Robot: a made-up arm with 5 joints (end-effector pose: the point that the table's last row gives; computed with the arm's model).
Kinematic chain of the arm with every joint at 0, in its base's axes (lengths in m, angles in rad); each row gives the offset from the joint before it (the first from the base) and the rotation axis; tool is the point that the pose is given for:
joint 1: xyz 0 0 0.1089 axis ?
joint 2: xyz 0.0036 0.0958 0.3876 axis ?
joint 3: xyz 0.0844 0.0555 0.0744 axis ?
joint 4: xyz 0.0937 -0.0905 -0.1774 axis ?
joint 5: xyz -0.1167 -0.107 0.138 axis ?
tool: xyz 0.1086 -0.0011 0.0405
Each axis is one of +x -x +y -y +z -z.
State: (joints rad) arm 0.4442 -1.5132 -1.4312 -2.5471 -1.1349
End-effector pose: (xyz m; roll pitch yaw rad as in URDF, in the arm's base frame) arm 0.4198 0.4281 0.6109 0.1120 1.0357 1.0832
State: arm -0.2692 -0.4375 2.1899 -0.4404 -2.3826
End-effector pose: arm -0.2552 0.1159 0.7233 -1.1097 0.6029 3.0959
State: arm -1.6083 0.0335 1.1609 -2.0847 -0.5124
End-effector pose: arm 0.2256 0.0177 0.6233 -1.9099 -0.2372 -2.0440
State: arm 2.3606 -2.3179 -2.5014 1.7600 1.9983
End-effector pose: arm 0.3504 -0.1396 0.6584 -2.7046 0.2873 -2.7291
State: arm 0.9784 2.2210 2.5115 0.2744 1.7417
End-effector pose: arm 0.2977 -0.0194 0.2439 2.7750 0.0987 -1.5422
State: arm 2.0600 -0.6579 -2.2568 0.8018 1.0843
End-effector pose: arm 0.2435 -0.3190 0.6135 0.6934 -0.2910 0.2060
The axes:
joint 1: -z
joint 2: +y
joint 3: -x
joint 4: +y
joint 5: +y

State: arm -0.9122 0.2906 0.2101 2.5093 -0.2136
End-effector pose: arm 0.2373 0.1248 0.2108 -2.9069 0.5368 -2.0467
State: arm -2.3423 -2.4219 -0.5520 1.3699 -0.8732
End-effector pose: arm 0.1692 -0.1873 0.8188 -2.1337 -1.0857 -1.3649
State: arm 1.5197 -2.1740 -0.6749 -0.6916 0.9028
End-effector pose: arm 0.0797 -0.0581 0.6763 -2.2045 -1.1154 1.3195
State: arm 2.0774 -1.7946 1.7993 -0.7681 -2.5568
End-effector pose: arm 0.1228 0.2560 0.3275 1.0351 1.3167 -2.8616
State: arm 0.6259 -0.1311 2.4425 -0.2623 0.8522
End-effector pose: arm 0.2273 0.1297 0.7923 -2.2893 -0.5595 -1.0620
